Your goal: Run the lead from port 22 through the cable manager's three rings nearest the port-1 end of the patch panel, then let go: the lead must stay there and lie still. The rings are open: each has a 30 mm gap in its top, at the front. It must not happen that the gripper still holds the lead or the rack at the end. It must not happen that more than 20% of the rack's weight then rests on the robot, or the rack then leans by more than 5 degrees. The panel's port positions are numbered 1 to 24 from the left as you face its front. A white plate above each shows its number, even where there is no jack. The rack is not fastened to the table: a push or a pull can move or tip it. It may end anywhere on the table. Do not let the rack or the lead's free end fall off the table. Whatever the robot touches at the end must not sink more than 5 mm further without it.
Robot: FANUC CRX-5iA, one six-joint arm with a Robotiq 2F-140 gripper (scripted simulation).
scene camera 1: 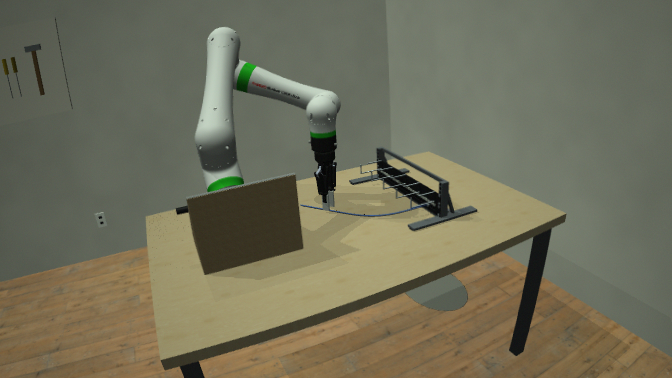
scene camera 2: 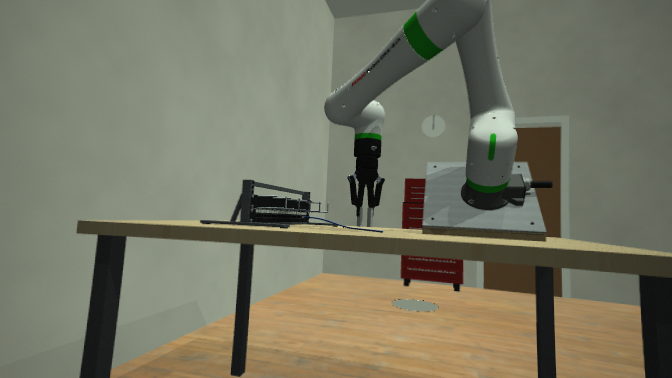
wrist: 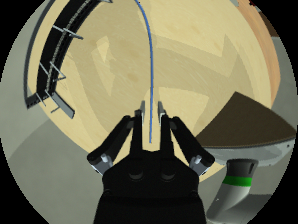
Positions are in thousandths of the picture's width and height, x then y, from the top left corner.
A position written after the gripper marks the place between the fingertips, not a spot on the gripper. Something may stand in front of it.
gripper: scene camera 1 489, 552; scene camera 2 542, 599; wrist 508, 475
